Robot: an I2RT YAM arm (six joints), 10 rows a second.
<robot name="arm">
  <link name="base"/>
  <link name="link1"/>
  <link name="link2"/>
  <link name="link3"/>
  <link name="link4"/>
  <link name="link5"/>
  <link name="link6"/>
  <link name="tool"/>
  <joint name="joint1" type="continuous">
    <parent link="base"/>
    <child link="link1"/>
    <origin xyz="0 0 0.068" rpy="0 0 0"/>
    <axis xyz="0 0 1"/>
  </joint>
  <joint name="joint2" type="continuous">
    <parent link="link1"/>
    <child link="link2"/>
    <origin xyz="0.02 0.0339 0.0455" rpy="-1.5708 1.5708 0"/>
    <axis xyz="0 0 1"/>
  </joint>
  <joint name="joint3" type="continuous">
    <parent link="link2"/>
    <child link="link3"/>
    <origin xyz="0 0.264 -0.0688" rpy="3.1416 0 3.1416"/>
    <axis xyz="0 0 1"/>
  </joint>
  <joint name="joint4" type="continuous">
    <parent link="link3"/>
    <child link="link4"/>
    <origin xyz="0.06 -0.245 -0.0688" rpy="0 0 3.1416"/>
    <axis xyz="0 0 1"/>
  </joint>
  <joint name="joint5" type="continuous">
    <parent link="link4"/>
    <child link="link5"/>
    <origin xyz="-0.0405 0.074 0.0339" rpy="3.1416 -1.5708 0"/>
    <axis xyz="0 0 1"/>
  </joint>
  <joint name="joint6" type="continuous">
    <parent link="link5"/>
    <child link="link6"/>
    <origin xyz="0 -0.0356 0.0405" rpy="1.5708 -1.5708 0"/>
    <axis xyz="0 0 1"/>
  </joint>
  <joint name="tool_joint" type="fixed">
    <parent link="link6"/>
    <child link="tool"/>
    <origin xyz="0 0 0" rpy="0 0 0"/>
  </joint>
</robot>
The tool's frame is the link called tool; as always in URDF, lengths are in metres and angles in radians. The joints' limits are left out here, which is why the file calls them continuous.
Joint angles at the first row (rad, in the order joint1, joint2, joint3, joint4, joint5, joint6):
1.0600, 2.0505, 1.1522, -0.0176, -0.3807, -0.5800
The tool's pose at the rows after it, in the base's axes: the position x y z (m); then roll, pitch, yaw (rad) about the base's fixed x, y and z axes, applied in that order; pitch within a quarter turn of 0, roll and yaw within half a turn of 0:
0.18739 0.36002 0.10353 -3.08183 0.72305 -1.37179
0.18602 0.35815 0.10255 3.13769 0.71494 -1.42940
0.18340 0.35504 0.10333 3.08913 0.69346 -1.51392
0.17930 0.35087 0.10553 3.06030 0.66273 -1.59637
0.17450 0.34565 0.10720 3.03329 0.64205 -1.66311
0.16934 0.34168 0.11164 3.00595 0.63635 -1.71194
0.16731 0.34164 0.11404 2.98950 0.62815 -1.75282
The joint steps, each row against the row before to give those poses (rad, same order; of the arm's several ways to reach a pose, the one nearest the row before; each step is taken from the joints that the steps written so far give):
-0.0031, 0.0131, 0.0052, -0.0231, -0.0164, 0.0193
-0.0007, -0.0010, -0.0003, -0.0241, -0.0176, 0.0333
0.0032, -0.0128, -0.0116, -0.0157, 0.0166, 0.0618
0.0069, -0.0221, -0.0184, -0.0168, 0.0356, 0.0666
0.0062, -0.0246, -0.0267, -0.0062, 0.0215, 0.0568
0.0075, -0.0292, -0.0229, -0.0044, 0.0060, 0.0461
0.0056, -0.0092, -0.0014, -0.0074, 0.0114, 0.0385

